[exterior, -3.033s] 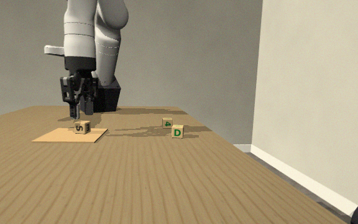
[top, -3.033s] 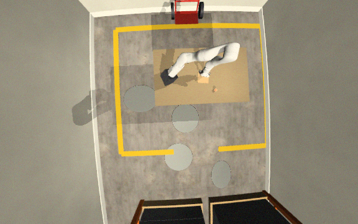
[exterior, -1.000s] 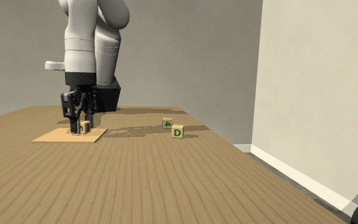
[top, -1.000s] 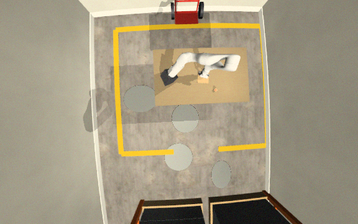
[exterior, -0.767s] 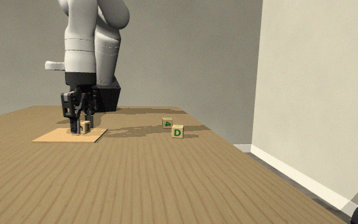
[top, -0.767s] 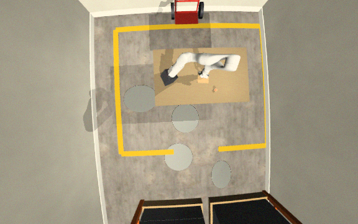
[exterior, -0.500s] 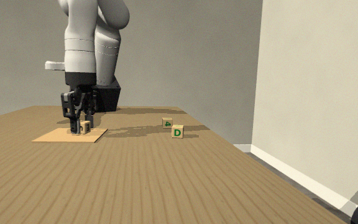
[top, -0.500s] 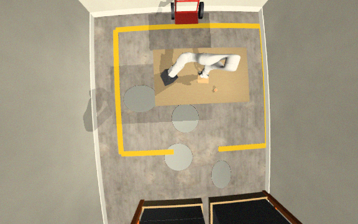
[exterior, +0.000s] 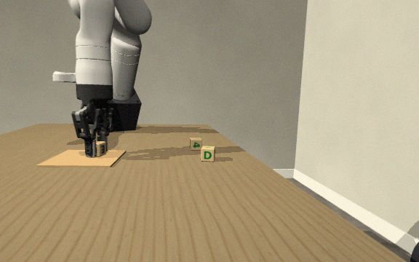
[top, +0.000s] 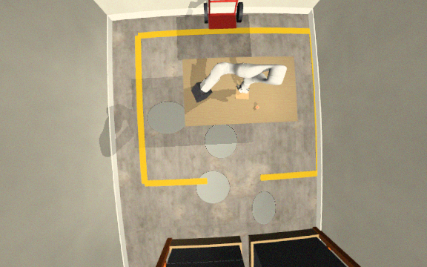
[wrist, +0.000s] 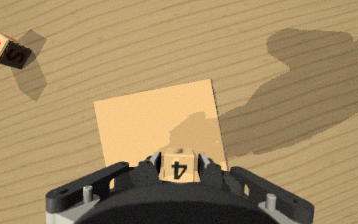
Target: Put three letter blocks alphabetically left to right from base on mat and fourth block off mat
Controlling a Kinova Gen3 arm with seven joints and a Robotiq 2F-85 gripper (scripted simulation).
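Right now the tan mat is 2 cm to the right of my hand, 2 cm below it and 2 cm ahead of it.
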